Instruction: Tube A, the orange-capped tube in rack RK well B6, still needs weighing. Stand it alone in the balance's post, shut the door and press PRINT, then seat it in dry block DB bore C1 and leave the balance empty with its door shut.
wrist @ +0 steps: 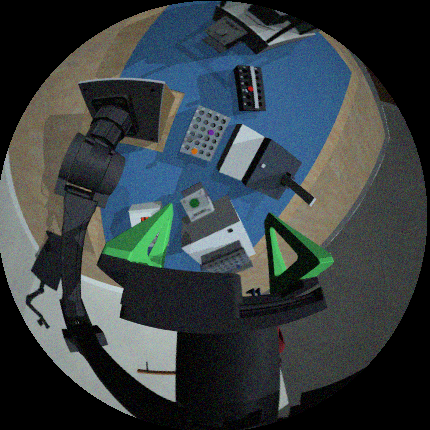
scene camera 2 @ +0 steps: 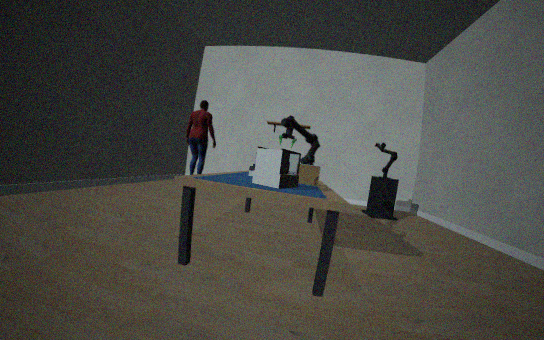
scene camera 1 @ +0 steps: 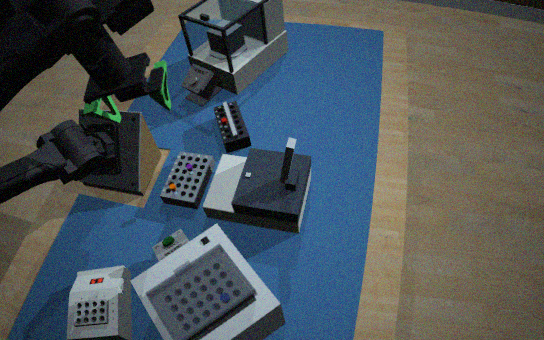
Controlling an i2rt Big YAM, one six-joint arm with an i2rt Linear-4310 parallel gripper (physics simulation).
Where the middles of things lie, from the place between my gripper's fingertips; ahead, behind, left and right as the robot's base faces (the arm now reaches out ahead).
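I find the balance [scene camera 1: 237, 48] 500 mm to the left of my hand and 30 mm ahead of it, and the balance is also 170 mm below my hand.
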